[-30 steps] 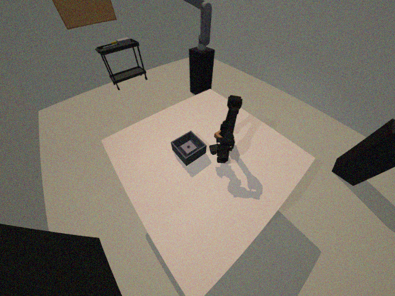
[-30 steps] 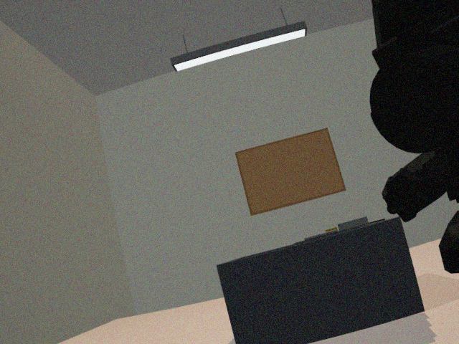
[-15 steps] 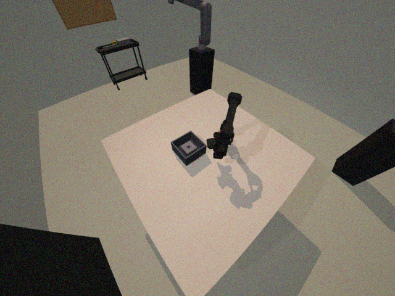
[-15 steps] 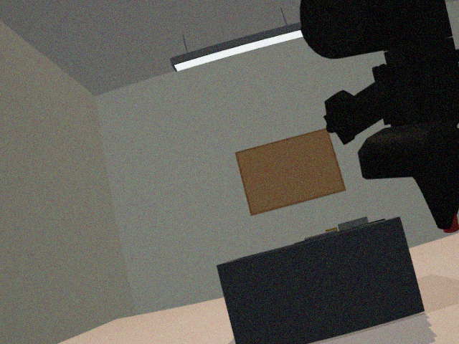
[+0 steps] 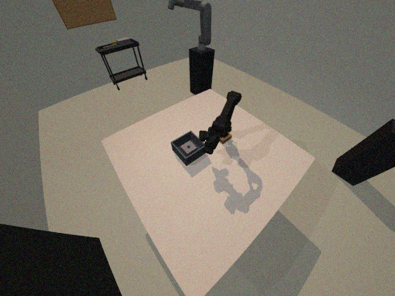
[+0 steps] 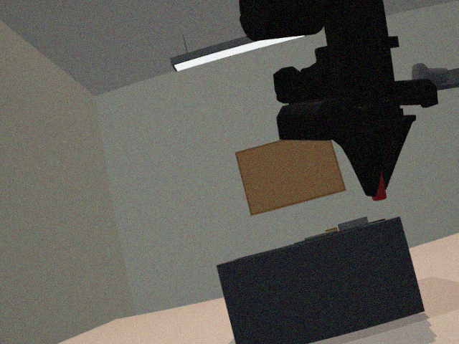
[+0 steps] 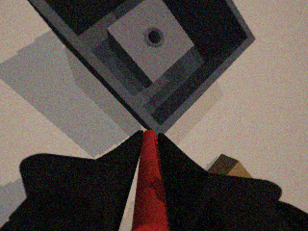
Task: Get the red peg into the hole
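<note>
Right now the dark box is 11 cm to the right of my gripper tip, 10 cm below it and 7 cm ahead of it. Also, from my gripper tip: red peg (3 cm above, 1 cm to the left).
</note>
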